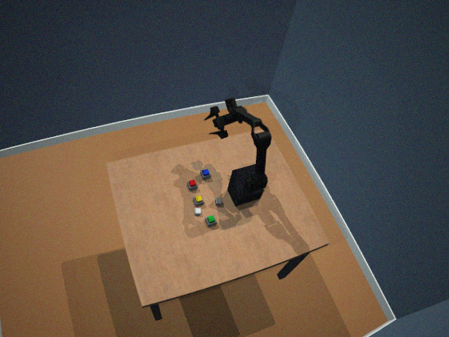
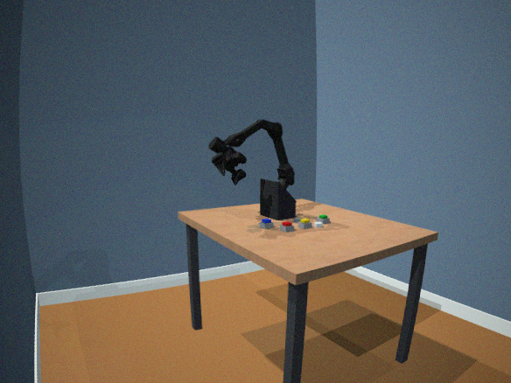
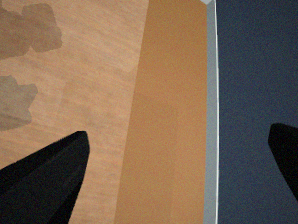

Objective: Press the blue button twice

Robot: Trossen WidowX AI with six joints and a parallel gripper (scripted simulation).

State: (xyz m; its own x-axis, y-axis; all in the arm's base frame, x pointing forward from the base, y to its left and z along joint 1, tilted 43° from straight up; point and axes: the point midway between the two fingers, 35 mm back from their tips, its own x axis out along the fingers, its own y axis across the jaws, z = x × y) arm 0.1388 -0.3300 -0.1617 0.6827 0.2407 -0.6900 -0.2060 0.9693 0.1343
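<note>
Right now the blue button is 4 cm ahead of my gripper tip, 17 cm to the left of it and 20 cm below it. From my gripper tip the other things lie so: yellow button (13 cm ahead, 33 cm to the left, 20 cm below); green button (10 cm ahead, 47 cm to the left, 20 cm below); red button (13 cm ahead, 23 cm to the left, 20 cm below).
</note>
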